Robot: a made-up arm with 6 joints.
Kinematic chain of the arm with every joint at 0, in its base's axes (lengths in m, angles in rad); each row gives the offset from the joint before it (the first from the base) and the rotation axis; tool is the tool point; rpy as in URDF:
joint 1: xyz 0 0 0.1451 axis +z
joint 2: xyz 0 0 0 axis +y
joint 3: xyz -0.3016 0 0.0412 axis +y
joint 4: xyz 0.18 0 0.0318 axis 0.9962 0 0.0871
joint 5: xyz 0 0 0 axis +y
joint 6: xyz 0.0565 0 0.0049 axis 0.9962 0 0.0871
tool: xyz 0 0 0 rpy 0 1.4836 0
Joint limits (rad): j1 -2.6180..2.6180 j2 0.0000..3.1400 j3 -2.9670..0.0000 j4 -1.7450..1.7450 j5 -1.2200..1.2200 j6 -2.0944..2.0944
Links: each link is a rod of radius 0.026 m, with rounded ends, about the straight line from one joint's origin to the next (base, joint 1, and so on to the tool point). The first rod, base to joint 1, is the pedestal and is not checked.
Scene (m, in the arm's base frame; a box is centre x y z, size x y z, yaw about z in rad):
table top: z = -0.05
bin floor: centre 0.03 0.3 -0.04 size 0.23 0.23 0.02 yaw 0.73
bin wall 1: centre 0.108 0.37 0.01 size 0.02 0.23 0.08 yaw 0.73
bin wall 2: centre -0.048 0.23 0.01 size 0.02 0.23 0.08 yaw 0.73
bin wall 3: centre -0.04 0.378 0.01 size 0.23 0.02 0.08 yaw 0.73
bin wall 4: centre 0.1 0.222 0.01 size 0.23 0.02 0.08 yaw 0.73
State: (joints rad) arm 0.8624 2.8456 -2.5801 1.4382 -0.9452 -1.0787
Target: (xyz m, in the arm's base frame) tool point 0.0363 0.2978 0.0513
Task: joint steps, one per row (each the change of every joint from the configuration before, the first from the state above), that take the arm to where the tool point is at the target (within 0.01 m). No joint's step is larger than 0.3 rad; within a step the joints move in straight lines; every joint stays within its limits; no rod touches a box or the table.
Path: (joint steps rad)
1: 0.1256 -0.0789 0.2759 0.0511 -0.0253 0.0000
2: 0.1256 -0.0789 0.2759 0.0512 -0.0252 0.0000
3: 0.1255 -0.0789 0.2759 0.0511 -0.0253 0.0000
4: 0.1256 -0.0789 0.2759 0.0511 -0.0253 0.0000
5: 0.1256 -0.0789 0.2760 0.0512 -0.0252 0.0000
6: 0.1256 -0.0789 0.2759 0.0511 -0.0253 0.0000
7: -0.0043 0.2421 -0.0661 0.0000 0.0469 0.0000

